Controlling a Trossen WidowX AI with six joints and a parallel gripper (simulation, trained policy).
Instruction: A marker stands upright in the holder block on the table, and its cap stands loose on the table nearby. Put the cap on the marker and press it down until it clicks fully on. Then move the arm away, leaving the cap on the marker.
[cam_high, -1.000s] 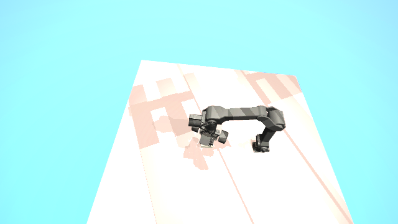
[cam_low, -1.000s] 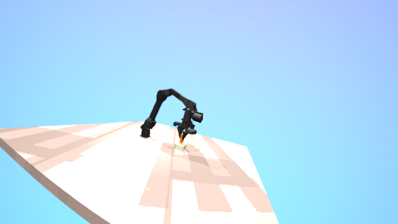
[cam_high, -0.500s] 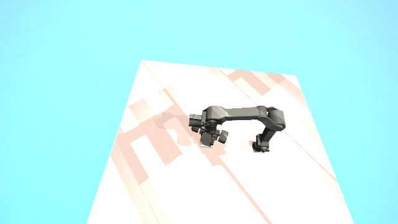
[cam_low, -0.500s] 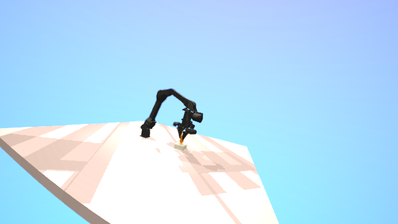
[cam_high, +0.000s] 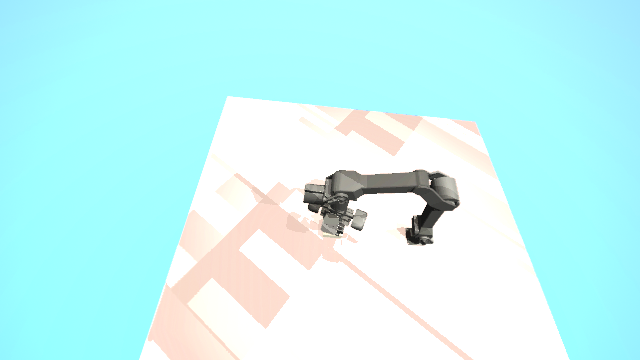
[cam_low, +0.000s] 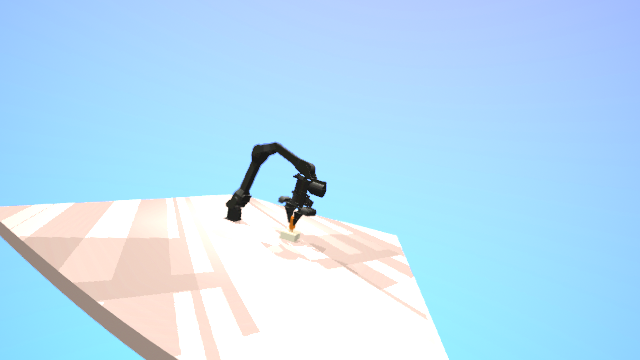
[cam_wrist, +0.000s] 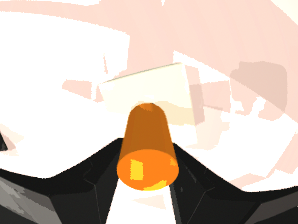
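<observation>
The orange cap is 10 mm to the left of my gripper tip and 10 mm above it. Also, from my gripper tip: holder block 10 mm to the left, 50 mm below.
</observation>
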